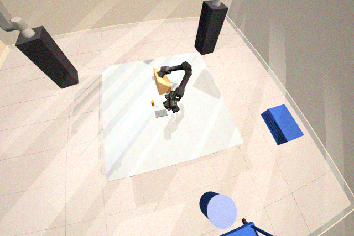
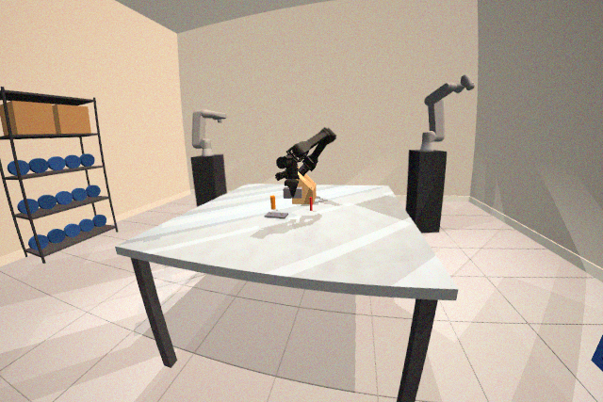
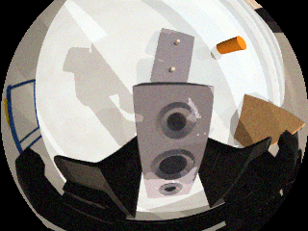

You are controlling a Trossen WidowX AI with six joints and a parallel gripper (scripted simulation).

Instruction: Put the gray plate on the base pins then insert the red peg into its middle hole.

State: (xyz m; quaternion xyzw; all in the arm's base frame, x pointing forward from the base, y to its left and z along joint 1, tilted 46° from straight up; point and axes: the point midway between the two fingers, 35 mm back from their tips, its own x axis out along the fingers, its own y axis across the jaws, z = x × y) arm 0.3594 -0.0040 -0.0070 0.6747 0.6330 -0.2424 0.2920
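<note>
Right now my gripper tip is 30 mm past the base, 100 mm to the left of it and 110 mm above it. From my gripper tip the other things lie so: gray plate (30 mm above); then red peg (120 mm behind, 90 mm to the left, 80 mm below); then orange cylinder (150 mm behind, 150 mm to the right, 80 mm below).
</note>
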